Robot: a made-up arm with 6 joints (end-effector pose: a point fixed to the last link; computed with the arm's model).
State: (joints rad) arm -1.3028 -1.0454 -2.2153 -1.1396 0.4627 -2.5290
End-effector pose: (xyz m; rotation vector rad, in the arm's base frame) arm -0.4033 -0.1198 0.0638 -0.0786 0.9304 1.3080
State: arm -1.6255 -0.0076 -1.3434 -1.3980 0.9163 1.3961
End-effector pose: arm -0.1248 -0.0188 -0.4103 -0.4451 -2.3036 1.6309
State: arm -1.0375 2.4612 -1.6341 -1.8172 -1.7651 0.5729
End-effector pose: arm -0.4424 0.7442 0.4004 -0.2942 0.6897 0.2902
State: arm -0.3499 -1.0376 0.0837 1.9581 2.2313 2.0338
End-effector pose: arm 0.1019 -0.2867 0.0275 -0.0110 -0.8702 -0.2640
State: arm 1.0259 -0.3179 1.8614 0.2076 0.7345 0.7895
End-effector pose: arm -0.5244 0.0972 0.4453 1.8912 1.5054 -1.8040
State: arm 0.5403 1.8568 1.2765 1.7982 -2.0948 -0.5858
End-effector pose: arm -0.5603 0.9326 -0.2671 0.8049 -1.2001 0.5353
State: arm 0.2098 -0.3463 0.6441 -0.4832 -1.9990 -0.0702
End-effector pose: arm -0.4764 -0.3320 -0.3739 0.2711 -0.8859 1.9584
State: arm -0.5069 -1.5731 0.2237 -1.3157 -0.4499 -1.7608
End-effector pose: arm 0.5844 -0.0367 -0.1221 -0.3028 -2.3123 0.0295
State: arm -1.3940 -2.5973 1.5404 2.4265 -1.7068 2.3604
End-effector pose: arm 0.6659 0.3138 0.3625 0.1387 -0.6895 2.9302
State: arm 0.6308 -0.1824 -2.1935 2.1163 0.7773 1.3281
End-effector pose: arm -0.2968 0.4012 0.3701 -1.6406 -0.6292 -1.3671
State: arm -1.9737 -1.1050 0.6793 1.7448 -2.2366 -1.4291
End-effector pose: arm 0.2064 -0.4602 0.4468 -0.8558 -0.3461 2.8556
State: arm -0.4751 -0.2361 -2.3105 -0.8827 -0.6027 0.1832
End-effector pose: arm -0.7246 0.1171 0.1994 -2.5074 -0.0877 0.8079
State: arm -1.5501 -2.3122 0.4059 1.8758 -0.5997 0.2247
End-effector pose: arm -0.0671 0.4313 0.7425 -1.8382 1.2508 0.0128
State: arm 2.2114 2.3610 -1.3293 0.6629 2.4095 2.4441
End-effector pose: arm 0.1258 0.8159 -0.1625 -1.7676 0.4370 1.5153
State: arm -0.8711 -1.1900 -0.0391 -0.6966 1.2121 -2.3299
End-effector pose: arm 0.2759 -0.2398 0.0184 -1.4441 -0.7604 -1.0094
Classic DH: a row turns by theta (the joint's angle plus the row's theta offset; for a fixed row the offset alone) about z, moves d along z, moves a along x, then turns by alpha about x. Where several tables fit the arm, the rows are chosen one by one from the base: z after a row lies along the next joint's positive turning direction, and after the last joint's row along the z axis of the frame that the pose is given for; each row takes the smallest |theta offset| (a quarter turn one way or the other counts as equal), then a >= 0, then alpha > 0; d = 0 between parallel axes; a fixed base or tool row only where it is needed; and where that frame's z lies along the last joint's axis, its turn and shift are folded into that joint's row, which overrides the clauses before.
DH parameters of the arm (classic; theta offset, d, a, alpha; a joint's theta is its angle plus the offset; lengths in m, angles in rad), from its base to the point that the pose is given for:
base (fixed): 0 0.0698 0 -1.5708
joint 1: 0 0.3212 -0.0377 -1.5708
joint 2: 1.5708 0.0436 0.1159 1.5708
joint 3: 1.5708 -0.4314 0.013 -1.5708
joint 4: 1.5708 -0.405 0.1132 1.5708
joint 5: 1.5708 0.0848 0.063 -1.5708
joint 6: 0 -0.1582 0.0631 -1.5708
tool (fixed): -1.5708 0.0079 0 0

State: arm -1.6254 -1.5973 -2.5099 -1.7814 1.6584 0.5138
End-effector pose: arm -0.0927 -0.0698 -0.0610 1.1350 1.0240 -2.3276
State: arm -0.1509 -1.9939 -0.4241 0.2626 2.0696 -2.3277
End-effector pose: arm 0.5519 0.0577 0.0959 -2.2586 -0.1671 -0.8156
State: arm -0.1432 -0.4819 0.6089 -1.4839 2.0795 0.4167
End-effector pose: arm -0.1503 -0.2150 -0.1428 2.1971 -0.3389 -1.6380
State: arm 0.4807 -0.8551 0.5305 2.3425 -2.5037 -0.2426
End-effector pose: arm 0.0357 -0.4696 -0.2480 -2.1922 -1.1238 -0.5786
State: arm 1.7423 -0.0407 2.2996 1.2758 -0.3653 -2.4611
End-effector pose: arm -0.3891 0.3220 0.8197 0.5690 0.5511 0.3313
